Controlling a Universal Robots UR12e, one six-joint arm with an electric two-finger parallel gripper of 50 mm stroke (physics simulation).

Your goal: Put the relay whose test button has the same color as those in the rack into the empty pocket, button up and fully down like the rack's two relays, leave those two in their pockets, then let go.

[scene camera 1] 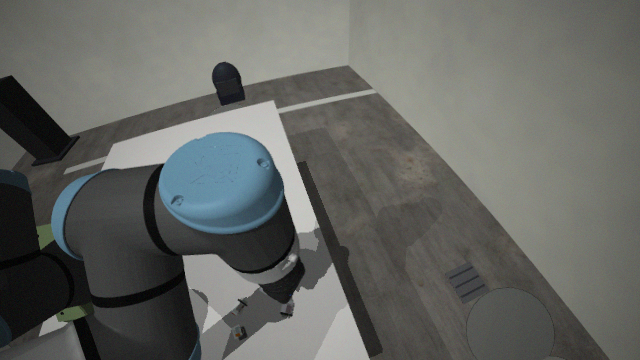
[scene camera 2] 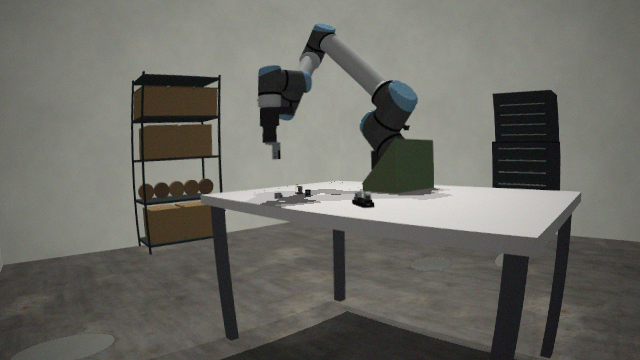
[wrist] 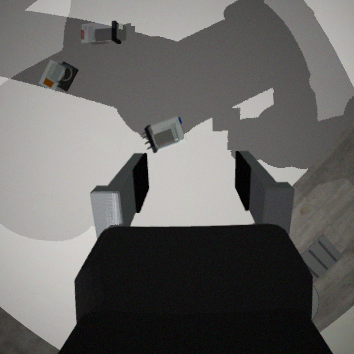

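Where they show: gripper, fingertip midpoint: (scene camera 2: pixel 276 159) (wrist: pixel 191 169); arm's base, origin of the base link: (scene camera 1: pixel 76 269) (scene camera 2: pixel 401 160).
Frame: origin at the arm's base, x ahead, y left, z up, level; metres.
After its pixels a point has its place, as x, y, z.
Observation:
The relay with a blue button (scene camera 1: pixel 287 309) {0.564, -0.127, -0.109} (scene camera 2: pixel 278 195) {0.573, -0.106, -0.116} (wrist: pixel 166 134) {0.564, -0.120, -0.109} lies on its side on the white table, its pins toward the left in the wrist view. A relay with an orange button (scene camera 1: pixel 239 332) {0.448, -0.170, -0.087} (wrist: pixel 58 76) {0.448, -0.163, -0.087} and one with a red button (scene camera 1: pixel 239 306) {0.442, -0.106, -0.102} (wrist: pixel 100 33) {0.440, -0.106, -0.102} are farther left there. The black rack (scene camera 2: pixel 364 203) {0.493, 0.307, -0.116} holds clear relays with a bluish spot at the top; its pocket is too small to make out. The arm hides the rack in scene camera 1. My gripper (scene camera 2: pixel 276 151) {0.577, -0.103, 0.024} (wrist: pixel 191 169) {0.577, -0.103, 0.024} is open and empty, high above the table, beside the blue-button relay in the wrist view.
The white table (scene camera 1: pixel 250 120) {0.432, 0.750, -0.129} (scene camera 2: pixel 475 215) {0.401, 0.665, -0.129} has its edge to the right of the relays in scene camera 1. The green arm pedestal (scene camera 2: pixel 415 165) {0.020, 0.105, -0.021} stands at the back of the table. A shelf unit (scene camera 2: pixel 176 119) and a black drawer cabinet (scene camera 2: pixel 526 137) stand beyond the table.

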